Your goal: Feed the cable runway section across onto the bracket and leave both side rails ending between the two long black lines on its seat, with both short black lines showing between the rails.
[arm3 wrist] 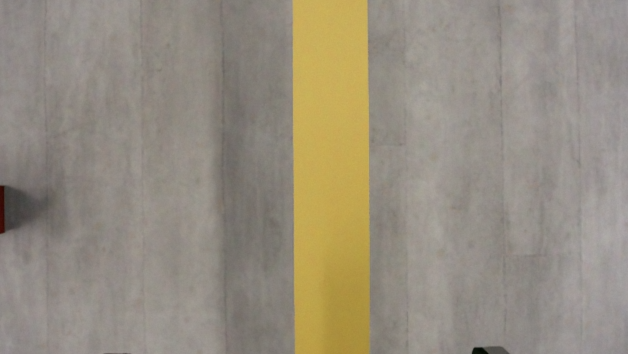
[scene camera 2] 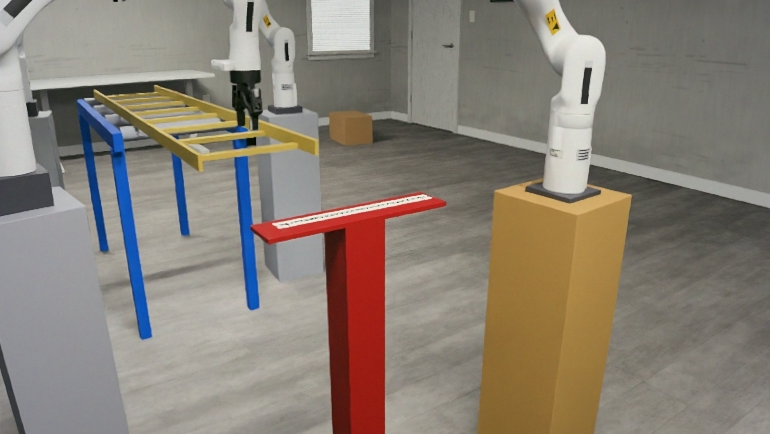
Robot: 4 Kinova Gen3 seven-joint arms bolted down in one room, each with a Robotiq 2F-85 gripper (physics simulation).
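The yellow cable runway section (scene camera 2: 145, 127) lies on the blue stand (scene camera 2: 122, 188) at the left in scene camera 2. Its nearer end overhangs towards the red bracket (scene camera 2: 366, 323) and is apart from it. The bracket's seat carries a white strip (scene camera 2: 353, 207); its black marks are too small to tell apart. In the arm3 wrist view, a yellow bar of the runway (arm3 wrist: 331, 150) runs top to bottom. My arm3 gripper (arm3 wrist: 304, 351) is open, its tips wide apart at the bottom edge. A gripper (scene camera 2: 248, 119) at the runway's far rail points down; its finger state is unclear.
An arm on an orange pedestal (scene camera 2: 531, 301) stands right of the bracket. Another arm's grey pedestal (scene camera 2: 53, 301) stands at left, and one (scene camera 2: 291, 188) behind the bracket. A brown box (scene camera 2: 350, 128) is on the floor. A dark red edge (arm3 wrist: 2, 210) shows at the wrist view's left.
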